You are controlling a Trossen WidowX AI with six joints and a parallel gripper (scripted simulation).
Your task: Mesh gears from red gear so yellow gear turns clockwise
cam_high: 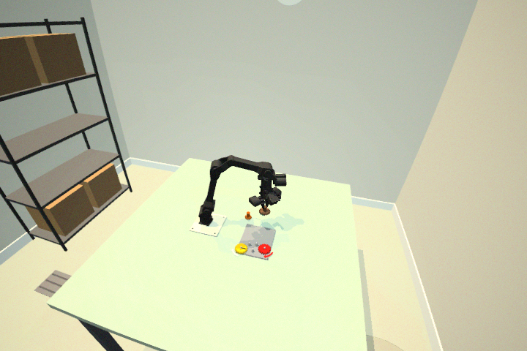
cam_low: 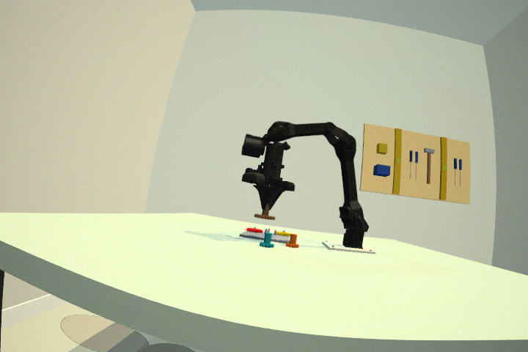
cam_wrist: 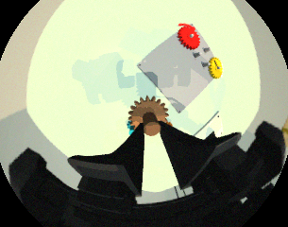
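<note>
The yellow gear lies 50 mm behind my gripper tip, 240 mm to the right of it and 90 mm below it. Also, from my gripper tip: brown gear 10 mm below; orange gear 100 mm behind, 90 mm below; teal gear 30 mm behind, 70 mm to the left, 90 mm below.
</note>
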